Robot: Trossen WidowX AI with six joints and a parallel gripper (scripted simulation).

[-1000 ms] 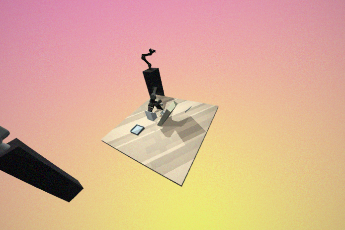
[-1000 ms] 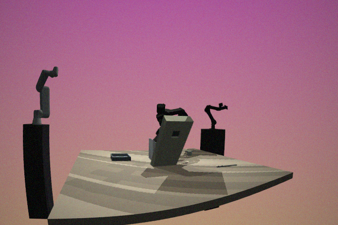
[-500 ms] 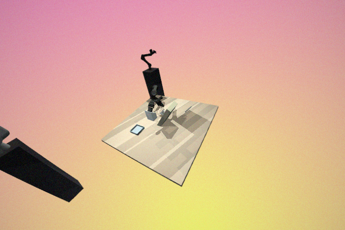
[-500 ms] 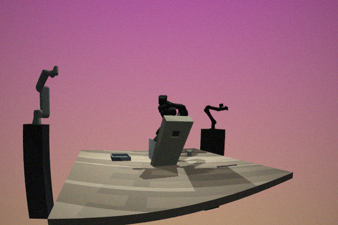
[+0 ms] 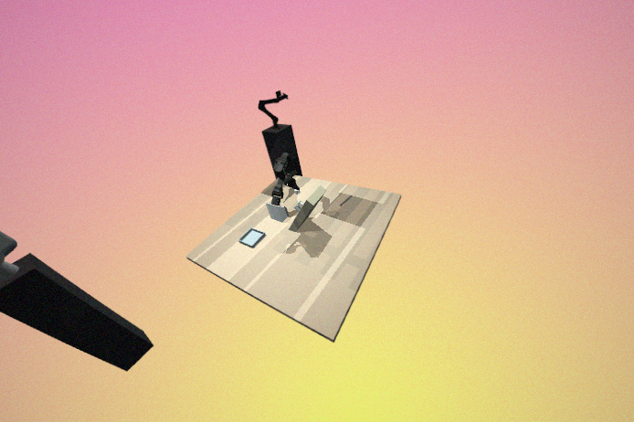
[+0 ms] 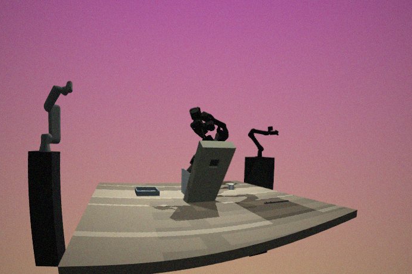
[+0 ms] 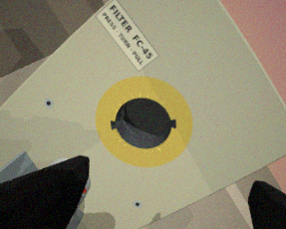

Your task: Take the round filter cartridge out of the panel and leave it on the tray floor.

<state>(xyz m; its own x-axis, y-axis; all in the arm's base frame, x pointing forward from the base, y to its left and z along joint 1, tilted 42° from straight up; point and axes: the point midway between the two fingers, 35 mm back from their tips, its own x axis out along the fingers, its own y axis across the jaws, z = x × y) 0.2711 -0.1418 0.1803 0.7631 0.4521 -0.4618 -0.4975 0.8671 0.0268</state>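
Right now my gripper tip is 2 cm past the filter cartridge and 14 cm above it. Also, from my gripper tip: tray 33 cm behind, 30 cm to the right, 35 cm below.
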